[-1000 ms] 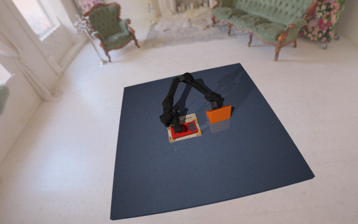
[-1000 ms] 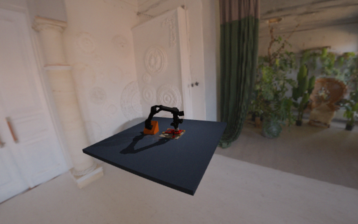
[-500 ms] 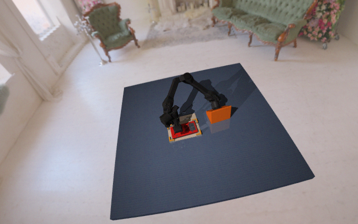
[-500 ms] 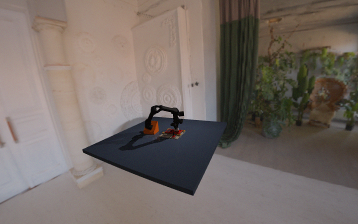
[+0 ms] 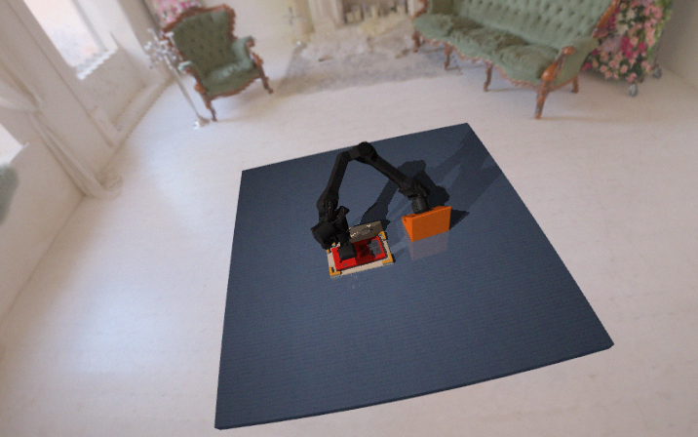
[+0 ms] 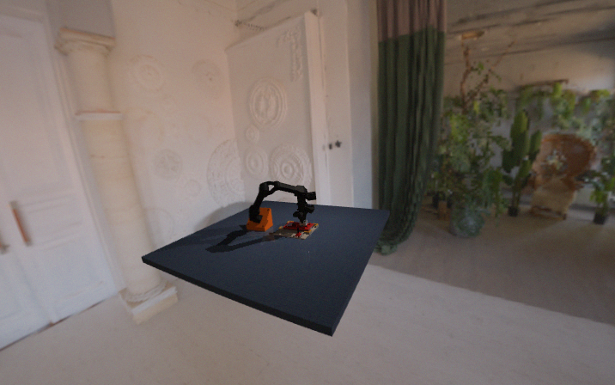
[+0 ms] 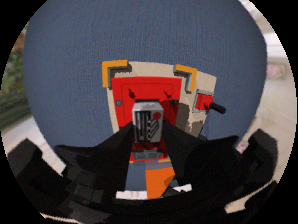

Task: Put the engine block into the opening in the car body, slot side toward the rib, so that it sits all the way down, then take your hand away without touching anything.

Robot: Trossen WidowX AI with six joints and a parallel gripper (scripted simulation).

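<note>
My gripper tip is now 3 cm past the grey slab, 3 cm to the left of it and 4 cm above it. Also, from my gripper tip: grey engine block (1 cm below).
</note>
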